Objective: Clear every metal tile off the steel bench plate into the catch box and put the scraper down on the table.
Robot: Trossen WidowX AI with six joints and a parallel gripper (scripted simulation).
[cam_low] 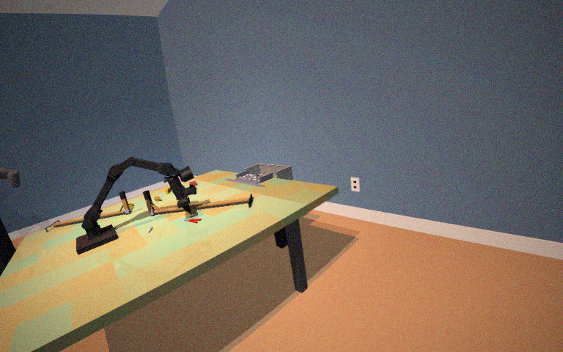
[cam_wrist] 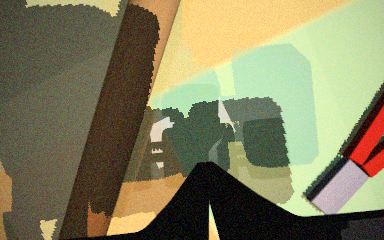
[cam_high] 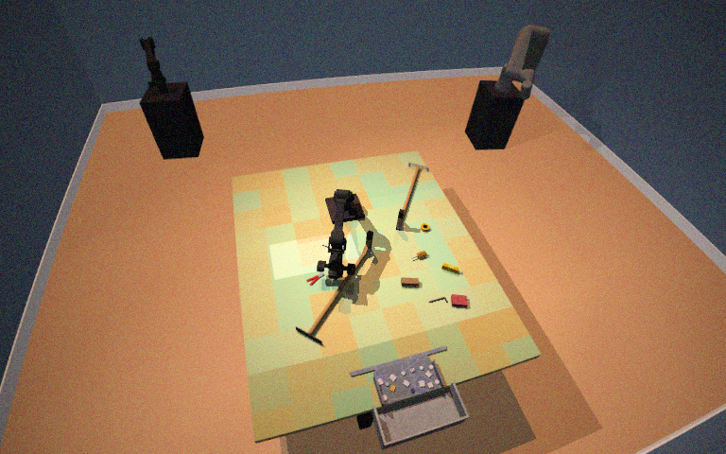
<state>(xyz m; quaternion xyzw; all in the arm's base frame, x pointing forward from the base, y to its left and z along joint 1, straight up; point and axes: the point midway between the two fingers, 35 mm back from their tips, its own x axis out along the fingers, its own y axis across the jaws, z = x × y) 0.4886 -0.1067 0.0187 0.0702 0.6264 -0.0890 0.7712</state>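
The long scraper lies 5 cm ahead of my gripper tip, 5 cm above it and 3 cm to the left of it. Round my gripper tip: orange screwdriver: 47 cm to the left, 10 cm behind, 1 cm above; hex key: 51 cm to the left, 18 cm ahead, 1 cm below; brown block: 37 cm to the left, 6 cm ahead.
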